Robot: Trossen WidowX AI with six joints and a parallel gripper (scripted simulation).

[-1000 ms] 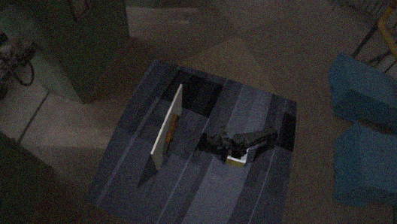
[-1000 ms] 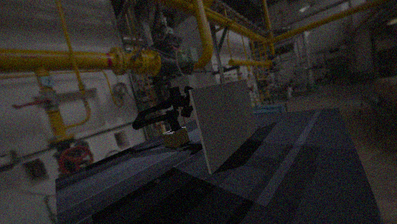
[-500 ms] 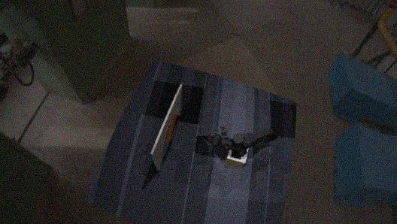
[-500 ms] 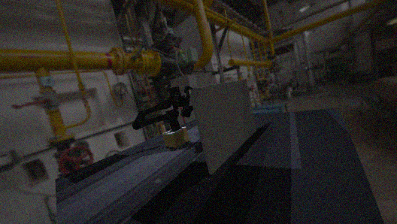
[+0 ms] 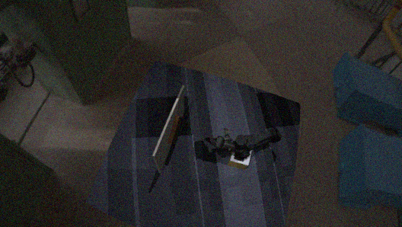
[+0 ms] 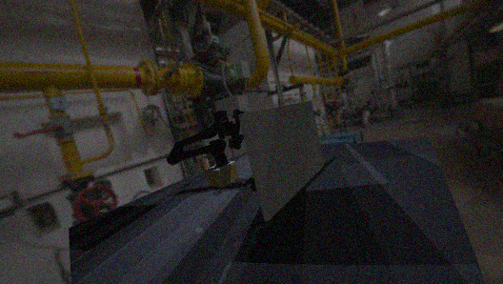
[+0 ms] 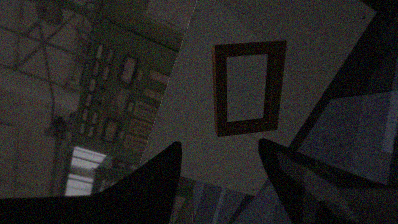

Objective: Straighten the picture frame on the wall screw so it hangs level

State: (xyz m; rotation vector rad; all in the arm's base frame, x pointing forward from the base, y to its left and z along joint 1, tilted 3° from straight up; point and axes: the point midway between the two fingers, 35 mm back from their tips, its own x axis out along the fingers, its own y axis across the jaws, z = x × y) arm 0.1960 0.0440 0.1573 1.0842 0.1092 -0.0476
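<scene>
My gripper tip is now 20 cm short of the picture frame, 9 cm above it and 3 cm to the left of it. From my gripper tip the other things lie so: wall panel (21 cm ahead, 10 cm below, 2 cm to the right).
</scene>
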